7 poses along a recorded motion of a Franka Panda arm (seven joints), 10 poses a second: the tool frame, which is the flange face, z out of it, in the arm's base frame.
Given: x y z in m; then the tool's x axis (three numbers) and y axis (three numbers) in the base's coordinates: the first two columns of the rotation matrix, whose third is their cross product.
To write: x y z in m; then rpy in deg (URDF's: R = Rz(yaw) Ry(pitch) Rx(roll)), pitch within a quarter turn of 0, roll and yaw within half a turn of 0. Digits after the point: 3 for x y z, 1 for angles.
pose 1, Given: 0.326 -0.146 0.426 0.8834 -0.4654 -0.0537 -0.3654 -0.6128 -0.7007
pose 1, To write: 0.326 -0.146 0.426 -135.4 3.1 -27.8
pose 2, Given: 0.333 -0.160 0.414 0.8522 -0.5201 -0.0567 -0.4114 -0.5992 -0.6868
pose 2, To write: 0.333 -0.160 0.414 -136.5 3.3 -31.4
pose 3, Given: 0.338 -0.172 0.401 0.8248 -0.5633 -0.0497 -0.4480 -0.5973 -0.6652
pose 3, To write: 0.338 -0.172 0.401 -138.2 2.8 -34.3
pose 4, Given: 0.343 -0.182 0.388 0.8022 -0.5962 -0.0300 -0.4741 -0.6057 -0.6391
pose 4, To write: 0.343 -0.182 0.388 -140.3 1.7 -36.6
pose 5, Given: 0.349 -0.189 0.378 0.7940 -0.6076 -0.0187 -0.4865 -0.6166 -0.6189
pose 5, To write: 0.349 -0.189 0.378 -141.8 1.1 -37.4
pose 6, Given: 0.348 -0.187 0.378 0.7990 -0.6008 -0.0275 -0.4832 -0.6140 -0.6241
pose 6, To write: 0.348 -0.187 0.378 -141.4 1.6 -36.9
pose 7, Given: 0.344 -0.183 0.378 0.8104 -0.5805 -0.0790 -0.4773 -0.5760 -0.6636
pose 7, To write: 0.344 -0.183 0.378 -138.3 4.5 -35.6
